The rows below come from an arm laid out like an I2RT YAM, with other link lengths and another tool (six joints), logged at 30 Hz.
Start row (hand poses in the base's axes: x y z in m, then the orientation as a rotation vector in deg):
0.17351, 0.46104, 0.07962, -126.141, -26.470, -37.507
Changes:
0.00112, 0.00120, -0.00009, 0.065, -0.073, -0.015
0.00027, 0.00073, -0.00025, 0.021, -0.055, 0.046
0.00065, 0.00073, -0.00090, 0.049, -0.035, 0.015
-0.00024, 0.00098, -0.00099, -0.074, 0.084, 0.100
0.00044, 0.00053, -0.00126, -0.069, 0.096, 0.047
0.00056, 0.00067, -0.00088, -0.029, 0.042, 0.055
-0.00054, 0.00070, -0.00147, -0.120, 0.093, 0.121
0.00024, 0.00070, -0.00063, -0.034, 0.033, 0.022
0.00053, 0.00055, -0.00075, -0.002, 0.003, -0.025
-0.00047, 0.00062, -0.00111, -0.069, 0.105, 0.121
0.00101, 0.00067, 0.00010, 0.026, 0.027, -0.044
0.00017, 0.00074, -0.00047, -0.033, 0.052, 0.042
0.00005, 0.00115, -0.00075, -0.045, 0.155, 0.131
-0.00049, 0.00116, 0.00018, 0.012, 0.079, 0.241
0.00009, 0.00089, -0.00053, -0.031, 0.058, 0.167
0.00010, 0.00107, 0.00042, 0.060, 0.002, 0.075
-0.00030, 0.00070, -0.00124, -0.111, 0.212, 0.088
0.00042, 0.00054, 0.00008, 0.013, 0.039, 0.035
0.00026, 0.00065, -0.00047, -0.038, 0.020, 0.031
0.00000, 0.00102, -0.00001, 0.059, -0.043, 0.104
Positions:
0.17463, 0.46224, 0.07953, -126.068, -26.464, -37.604
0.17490, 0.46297, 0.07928, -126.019, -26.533, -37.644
0.17555, 0.46370, 0.07838, -125.959, -26.546, -37.680
0.17531, 0.46468, 0.07739, -126.012, -26.641, -37.524
0.17575, 0.46521, 0.07613, -126.082, -26.671, -37.384
0.17631, 0.46588, 0.07525, -126.099, -26.721, -37.304
0.17577, 0.46658, 0.07378, -126.189, -26.853, -37.122
0.17601, 0.46728, 0.07315, -126.220, -26.874, -37.070
0.17654, 0.46783, 0.07240, -126.232, -26.846, -37.080
0.17607, 0.46845, 0.07129, -126.277, -26.951, -36.890
0.17708, 0.46912, 0.07139, -126.275, -26.879, -36.886
0.17725, 0.46986, 0.07092, -126.302, -26.911, -36.801
0.17730, 0.47101, 0.07017, -126.331, -26.991, -36.551
0.17681, 0.47217, 0.07035, -126.249, -27.204, -36.335
0.17690, 0.47306, 0.06982, -126.230, -27.366, -36.177
0.17700, 0.47413, 0.07024, -126.146, -27.421, -36.141
0.17670, 0.47483, 0.06900, -126.264, -27.452, -35.842
0.17712, 0.47537, 0.06908, -126.247, -27.464, -35.781
0.17738, 0.47602, 0.06861, -126.276, -27.503, -35.738
0.17738, 0.47704, 0.06860, -126.173, -27.613, -35.738

